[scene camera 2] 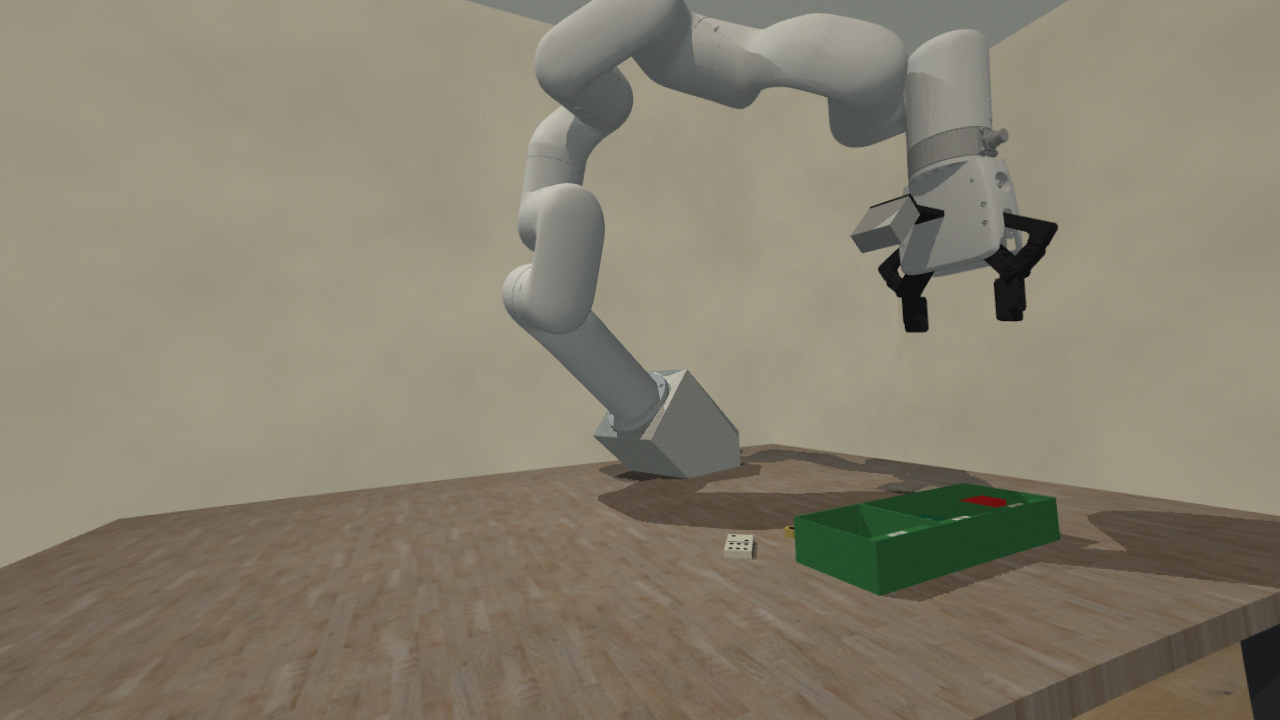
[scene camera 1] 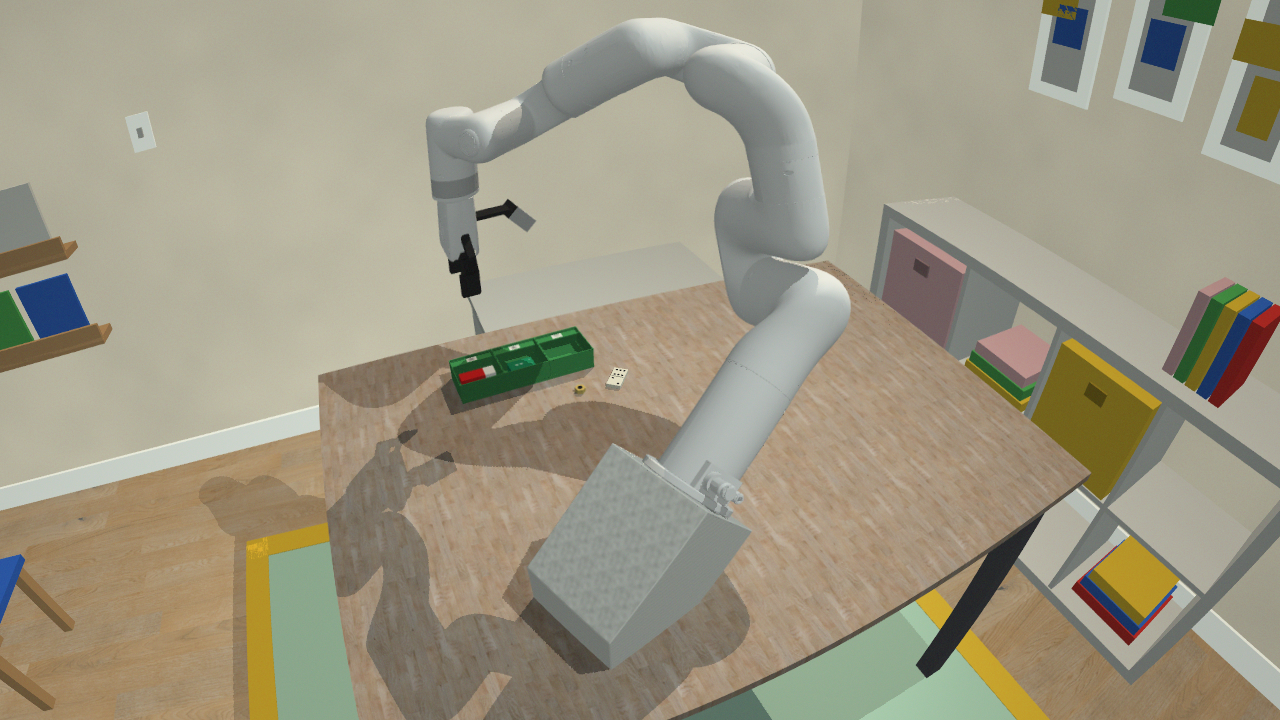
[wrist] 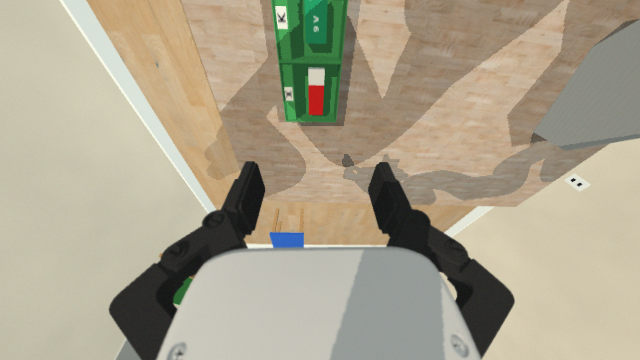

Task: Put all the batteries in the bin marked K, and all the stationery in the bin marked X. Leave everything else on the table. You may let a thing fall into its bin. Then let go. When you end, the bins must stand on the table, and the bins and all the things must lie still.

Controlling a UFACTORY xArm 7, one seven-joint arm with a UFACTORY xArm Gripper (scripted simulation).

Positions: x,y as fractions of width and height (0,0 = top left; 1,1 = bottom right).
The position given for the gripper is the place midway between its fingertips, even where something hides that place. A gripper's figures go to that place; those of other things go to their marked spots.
Scene:
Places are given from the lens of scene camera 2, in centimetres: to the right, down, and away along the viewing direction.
gripper (scene camera 2: 0.75,0.45): 33, -3, 53
green three-compartment bin (scene camera 2: 0.73,0.76): 23, 15, 41

